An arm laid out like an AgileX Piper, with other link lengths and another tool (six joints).
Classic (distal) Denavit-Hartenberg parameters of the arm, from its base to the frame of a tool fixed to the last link. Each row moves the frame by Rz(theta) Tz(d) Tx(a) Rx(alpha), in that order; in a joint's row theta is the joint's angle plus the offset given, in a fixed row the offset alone. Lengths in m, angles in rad.
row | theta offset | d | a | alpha
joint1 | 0 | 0.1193 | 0 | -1.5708
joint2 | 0.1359 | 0 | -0.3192 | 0
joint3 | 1.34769 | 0 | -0.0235 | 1.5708
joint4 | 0 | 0.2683 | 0 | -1.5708
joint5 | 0 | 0 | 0 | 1.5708
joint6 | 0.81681 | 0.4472 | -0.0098 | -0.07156
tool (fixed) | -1.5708 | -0.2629 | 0 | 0
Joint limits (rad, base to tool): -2.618..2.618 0..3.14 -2.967..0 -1.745..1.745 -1.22..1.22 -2.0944..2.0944
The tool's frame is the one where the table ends.
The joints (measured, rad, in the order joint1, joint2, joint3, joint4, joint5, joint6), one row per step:
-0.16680 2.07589 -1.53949 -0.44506 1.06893 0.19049
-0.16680 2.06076 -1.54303 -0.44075 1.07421 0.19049
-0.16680 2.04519 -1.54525 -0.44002 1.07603 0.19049
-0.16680 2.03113 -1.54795 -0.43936 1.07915 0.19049
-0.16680 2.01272 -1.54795 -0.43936 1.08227 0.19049
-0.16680 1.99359 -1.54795 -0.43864 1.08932 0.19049
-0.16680 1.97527 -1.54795 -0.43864 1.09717 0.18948
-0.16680 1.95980 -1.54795 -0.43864 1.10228 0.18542
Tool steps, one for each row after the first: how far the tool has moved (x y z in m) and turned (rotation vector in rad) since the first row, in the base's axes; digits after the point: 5 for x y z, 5 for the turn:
-0.00015 0.00047 0.00747 0.00059 -0.01419 -0.00388
-0.00007 0.00050 0.01505 -0.00172 -0.03018 -0.00487
-0.00021 0.00052 0.02209 -0.00394 -0.04394 -0.00633
-0.00121 0.00058 0.03039 -0.00700 -0.05923 -0.00752
-0.00312 0.00077 0.03892 -0.00956 -0.07173 -0.01054
-0.00528 0.00088 0.04708 -0.01267 -0.08221 -0.01269
-0.00688 0.00096 0.05397 -0.01545 -0.09118 -0.01099

